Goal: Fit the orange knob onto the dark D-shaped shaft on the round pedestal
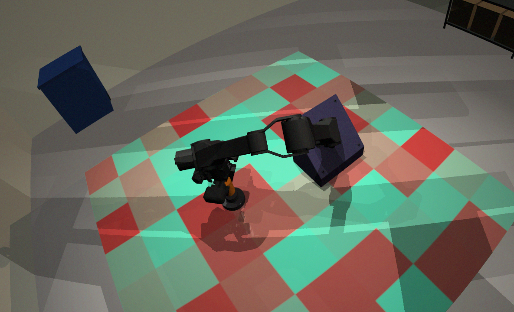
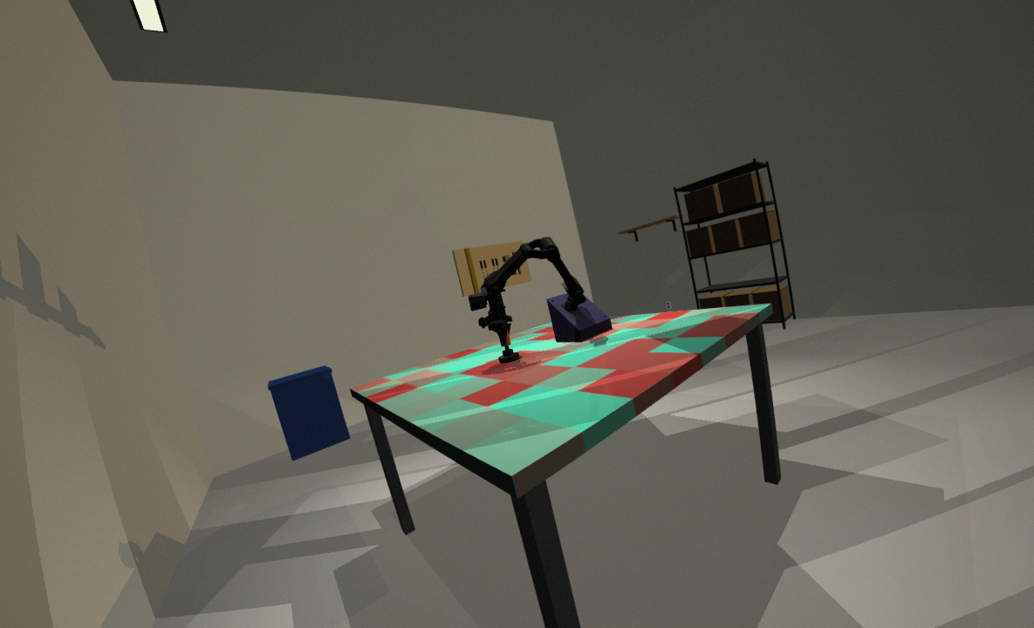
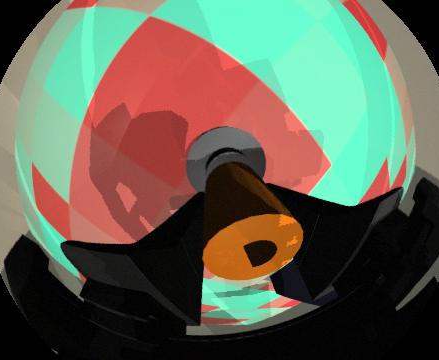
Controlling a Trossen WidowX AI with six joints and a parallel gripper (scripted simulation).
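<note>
Right now my gripper tip is 2 cm below the orange knob. Also, from my gripper tip: round dark pedestal: 4 cm below.
</note>
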